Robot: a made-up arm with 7 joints.
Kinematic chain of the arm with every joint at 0, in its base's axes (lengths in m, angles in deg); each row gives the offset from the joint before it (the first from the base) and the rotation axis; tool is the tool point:
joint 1: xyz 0 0 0 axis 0 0.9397 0.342
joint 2: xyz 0 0 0 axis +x
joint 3: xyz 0 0 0 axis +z
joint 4: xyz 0.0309 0 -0.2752 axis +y
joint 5: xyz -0.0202 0 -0.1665 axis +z
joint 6: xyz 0 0 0 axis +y
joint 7: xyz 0 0 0 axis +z
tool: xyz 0 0 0
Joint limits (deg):
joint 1: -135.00..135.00
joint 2: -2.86..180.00
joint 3: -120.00..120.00
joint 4: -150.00..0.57
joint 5: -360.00..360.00
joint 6: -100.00..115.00
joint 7: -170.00..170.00
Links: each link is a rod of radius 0.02 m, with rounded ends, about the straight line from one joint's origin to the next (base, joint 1, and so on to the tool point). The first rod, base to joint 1, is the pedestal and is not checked.
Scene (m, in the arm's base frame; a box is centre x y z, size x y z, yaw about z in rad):
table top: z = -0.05
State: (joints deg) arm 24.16 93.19 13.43 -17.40 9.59 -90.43 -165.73
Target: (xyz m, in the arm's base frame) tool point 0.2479 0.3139 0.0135
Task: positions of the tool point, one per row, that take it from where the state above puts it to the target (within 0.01 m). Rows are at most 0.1 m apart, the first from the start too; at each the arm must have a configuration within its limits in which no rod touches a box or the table.
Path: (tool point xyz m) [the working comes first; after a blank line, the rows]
Joints at the target: 71.57 136.25 17.06 -66.75 9.59 -90.43 -165.73
Straight joint move there: clear.

1: 0.0625 0.4287 0.0792
2: 0.1325 0.3993 0.0963
3: 0.2002 0.3599 0.0724
4: 0.2479 0.3139 0.0135

